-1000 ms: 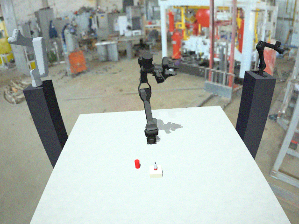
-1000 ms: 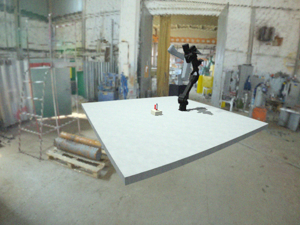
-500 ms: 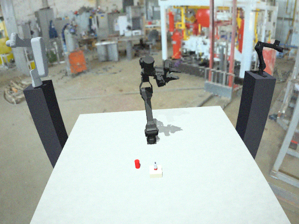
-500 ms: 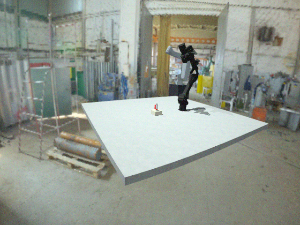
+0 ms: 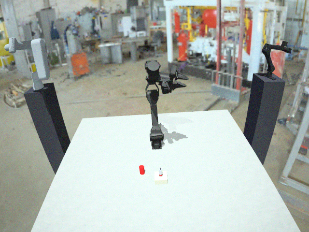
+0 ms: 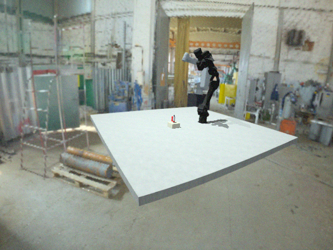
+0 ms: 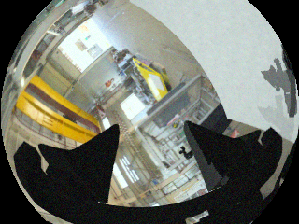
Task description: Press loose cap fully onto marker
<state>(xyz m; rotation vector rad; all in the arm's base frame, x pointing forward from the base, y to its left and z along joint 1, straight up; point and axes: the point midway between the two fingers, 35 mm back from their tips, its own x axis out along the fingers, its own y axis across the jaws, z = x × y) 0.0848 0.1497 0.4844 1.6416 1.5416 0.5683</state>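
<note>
My gripper tip is now 45 cm above the red cap, 28 cm to the left of it and 16 cm short of it. The rest, counted from my gripper tip: cream holder block: 46 cm below, 22 cm ahead, 17 cm to the right.
</note>
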